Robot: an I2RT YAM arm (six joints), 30 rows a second.
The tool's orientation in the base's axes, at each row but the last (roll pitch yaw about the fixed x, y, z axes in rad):
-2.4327 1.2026 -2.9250
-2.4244 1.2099 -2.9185
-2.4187 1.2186 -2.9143
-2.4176 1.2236 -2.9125
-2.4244 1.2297 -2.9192
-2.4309 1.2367 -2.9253
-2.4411 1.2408 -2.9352
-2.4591 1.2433 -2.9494
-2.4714 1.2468 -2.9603
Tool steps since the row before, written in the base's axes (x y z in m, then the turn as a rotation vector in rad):
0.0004 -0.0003 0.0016 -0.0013 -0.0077 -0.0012
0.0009 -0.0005 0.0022 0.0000 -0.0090 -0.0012
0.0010 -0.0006 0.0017 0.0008 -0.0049 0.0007
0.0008 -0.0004 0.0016 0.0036 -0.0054 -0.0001
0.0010 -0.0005 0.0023 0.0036 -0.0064 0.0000
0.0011 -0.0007 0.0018 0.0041 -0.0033 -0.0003
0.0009 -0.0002 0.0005 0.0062 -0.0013 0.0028
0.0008 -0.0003 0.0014 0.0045 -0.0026 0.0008
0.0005 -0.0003 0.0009 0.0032 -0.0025 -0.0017
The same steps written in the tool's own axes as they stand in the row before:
-0.0016 -0.0005 0.0000 0.0022 -0.0070 0.0030
-0.0023 -0.0006 0.0004 0.0018 -0.0076 0.0047
-0.0019 -0.0005 0.0007 -0.0005 -0.0041 0.0029
-0.0017 -0.0004 0.0005 -0.0007 -0.0031 0.0057
-0.0025 -0.0005 0.0005 -0.0007 -0.0040 0.0061
-0.0020 -0.0005 0.0008 -0.0008 -0.0010 0.0051
-0.0007 0.0001 0.0007 -0.0045 0.0010 0.0051
-0.0016 -0.0002 0.0005 -0.0020 -0.0005 0.0048
-0.0010 -0.0002 0.0003 0.0008 -0.0005 0.0043

